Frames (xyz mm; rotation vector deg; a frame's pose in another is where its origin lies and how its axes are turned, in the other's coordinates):
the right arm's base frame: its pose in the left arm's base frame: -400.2 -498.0 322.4 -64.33 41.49 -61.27
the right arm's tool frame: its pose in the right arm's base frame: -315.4 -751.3 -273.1 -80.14 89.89 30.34
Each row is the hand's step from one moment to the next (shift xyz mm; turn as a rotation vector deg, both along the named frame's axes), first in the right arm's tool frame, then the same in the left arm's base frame.
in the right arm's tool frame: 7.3 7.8 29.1 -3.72 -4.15 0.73
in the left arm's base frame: -11.5 -9.6 -27.1 5.21 -2.11 -0.05
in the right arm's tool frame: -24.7 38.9 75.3 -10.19 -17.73 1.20
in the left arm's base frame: -0.4 8.0 -87.9 17.35 -10.49 2.91
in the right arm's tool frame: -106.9 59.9 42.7 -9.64 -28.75 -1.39
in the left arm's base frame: 63.2 72.9 -86.8 22.25 -18.37 9.42
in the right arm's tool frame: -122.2 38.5 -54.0 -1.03 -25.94 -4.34
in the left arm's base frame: 91.4 104.7 3.9 13.50 -18.36 13.17
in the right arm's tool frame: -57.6 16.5 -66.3 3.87 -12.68 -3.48
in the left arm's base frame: 45.8 66.1 39.1 2.82 -10.17 8.74
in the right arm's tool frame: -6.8 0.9 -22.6 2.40 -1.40 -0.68
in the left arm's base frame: 6.6 13.5 18.2 -1.41 -1.80 1.72
